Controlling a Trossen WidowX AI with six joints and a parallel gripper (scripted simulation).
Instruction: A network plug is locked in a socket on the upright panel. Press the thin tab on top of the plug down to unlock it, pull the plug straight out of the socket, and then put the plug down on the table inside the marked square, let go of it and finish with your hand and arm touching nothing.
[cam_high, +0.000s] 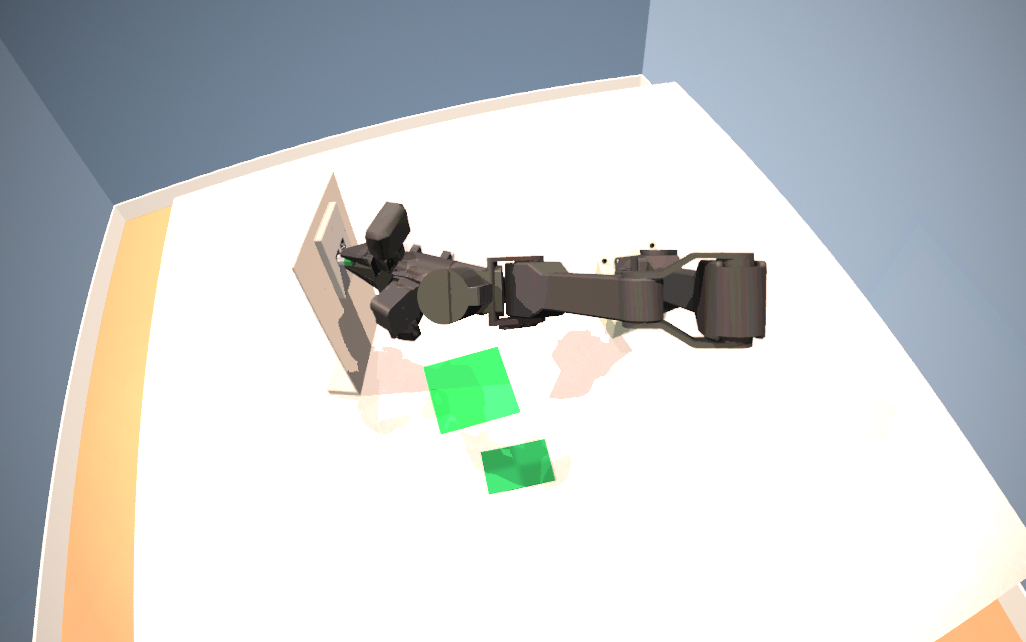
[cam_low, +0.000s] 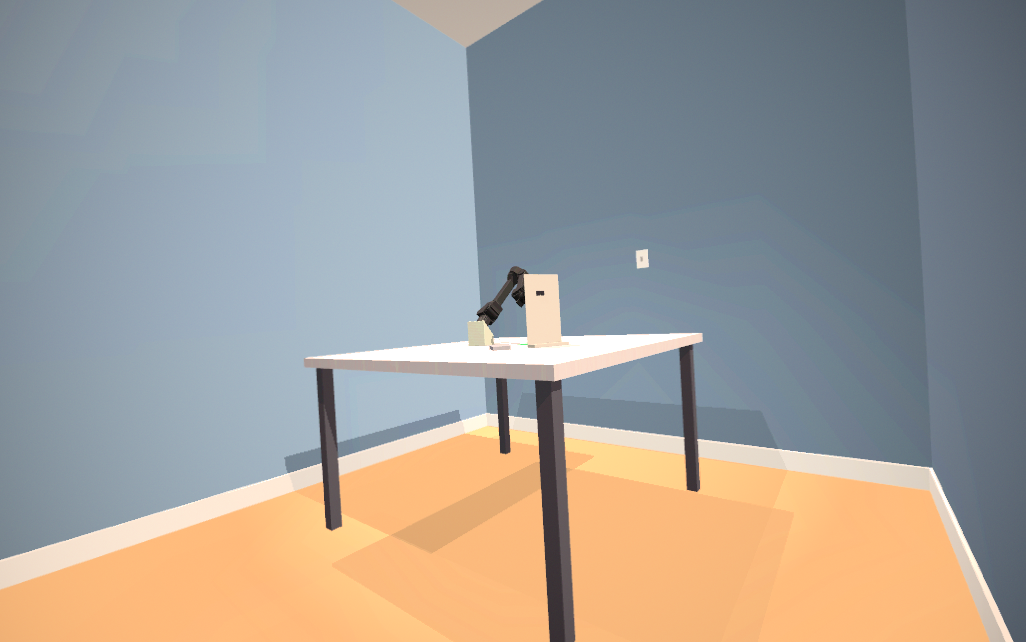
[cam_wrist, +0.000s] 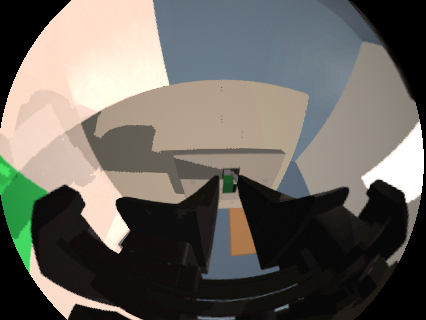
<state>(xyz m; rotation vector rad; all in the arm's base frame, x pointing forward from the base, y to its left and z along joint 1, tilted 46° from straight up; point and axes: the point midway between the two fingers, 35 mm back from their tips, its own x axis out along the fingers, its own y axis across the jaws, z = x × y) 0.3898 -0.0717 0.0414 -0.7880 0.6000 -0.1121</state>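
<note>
The network plug is right at my gripper tip. Round my gripper tip: green marked square (12 cm behind, 11 cm to the left, 21 cm below); then upright panel (2 cm ahead, 1 cm to the right, 8 cm below).
</note>
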